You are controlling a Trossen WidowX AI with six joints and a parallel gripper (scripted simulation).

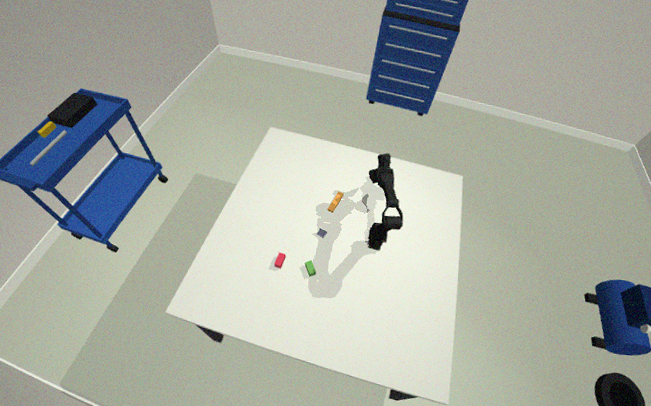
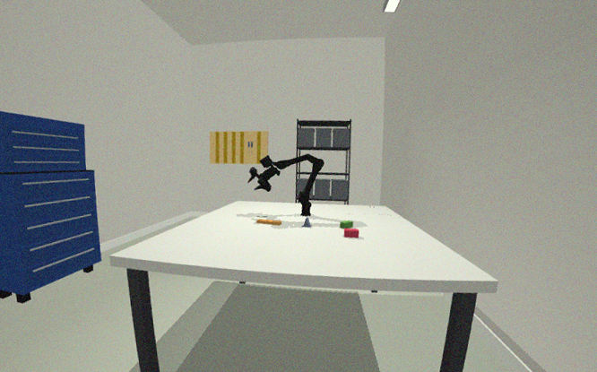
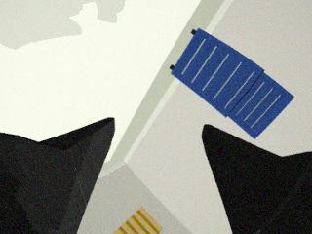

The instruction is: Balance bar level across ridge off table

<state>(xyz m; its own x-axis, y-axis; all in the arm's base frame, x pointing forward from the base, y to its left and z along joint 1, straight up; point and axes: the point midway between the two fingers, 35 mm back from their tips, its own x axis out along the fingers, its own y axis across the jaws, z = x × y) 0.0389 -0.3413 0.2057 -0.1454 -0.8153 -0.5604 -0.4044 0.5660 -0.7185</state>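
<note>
Right now my gripper tip is 240 mm short of the orange bar, 180 mm to the right of it and 180 mm above it. Round my gripper tip: red block 400 mm ahead, 620 mm to the left, 170 mm below; then green block 250 mm ahead, 610 mm to the left, 170 mm below.
</note>
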